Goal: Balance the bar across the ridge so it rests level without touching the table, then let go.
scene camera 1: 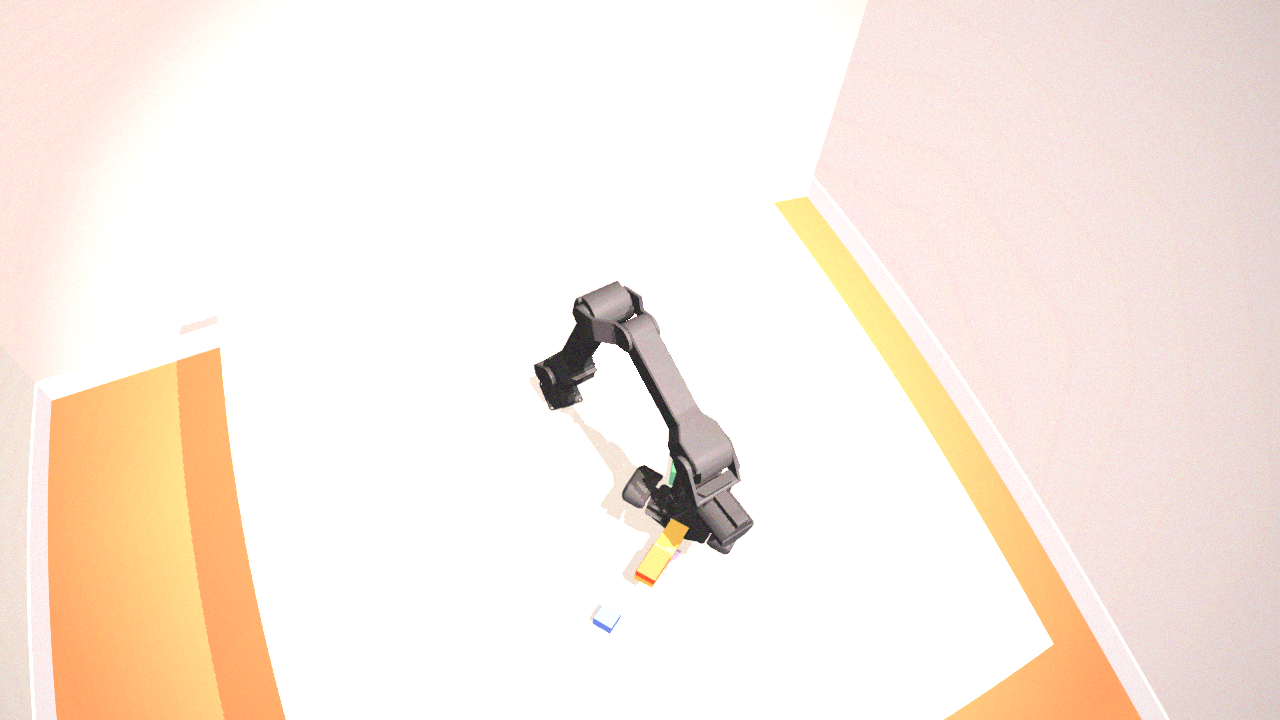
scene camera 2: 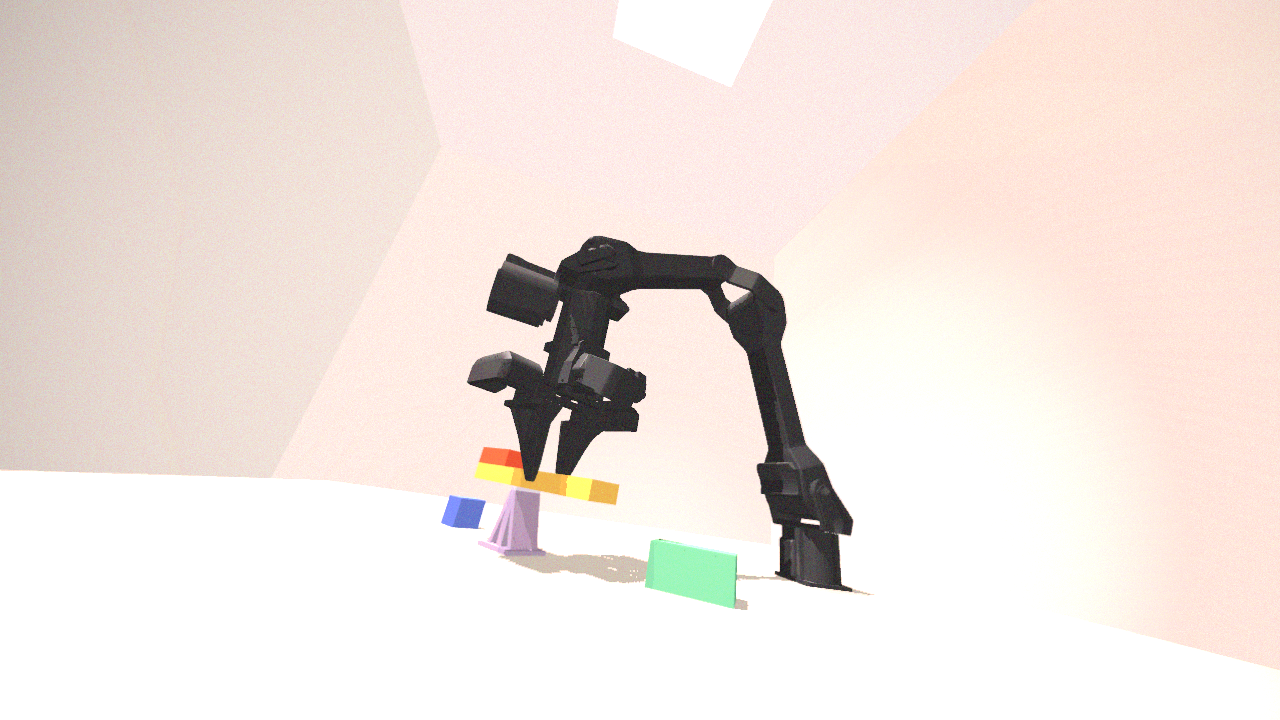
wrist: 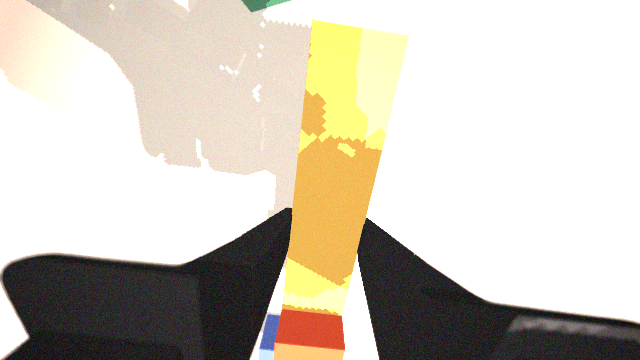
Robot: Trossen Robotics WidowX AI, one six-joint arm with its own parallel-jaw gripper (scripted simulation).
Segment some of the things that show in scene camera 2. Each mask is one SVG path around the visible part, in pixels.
The gripper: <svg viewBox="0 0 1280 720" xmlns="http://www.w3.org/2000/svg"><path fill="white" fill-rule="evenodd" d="M592 332L578 328L561 328L556 330L553 341L546 342L543 351L549 353L544 372L540 364L510 350L477 359L471 368L467 380L469 385L492 393L498 393L506 389L507 386L515 389L513 399L505 400L504 406L509 407L512 413L526 481L535 481L542 462L551 423L563 407L571 410L569 420L561 420L556 474L571 476L589 444L603 431L637 432L640 415L632 405L633 403L639 403L646 397L647 376L630 367L625 369L610 362L610 352L604 349L604 341Z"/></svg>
A bar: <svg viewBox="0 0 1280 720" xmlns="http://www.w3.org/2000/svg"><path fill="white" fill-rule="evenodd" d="M475 474L476 478L616 505L619 484L538 471L534 482L526 481L521 452L511 449L484 447Z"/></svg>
A blue cube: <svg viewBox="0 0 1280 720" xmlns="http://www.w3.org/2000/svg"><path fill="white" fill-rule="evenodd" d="M449 495L440 524L450 528L479 530L487 500Z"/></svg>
A green block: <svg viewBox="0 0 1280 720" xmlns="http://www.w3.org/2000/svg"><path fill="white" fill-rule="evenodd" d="M650 540L645 588L734 609L737 583L737 552L663 538Z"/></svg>
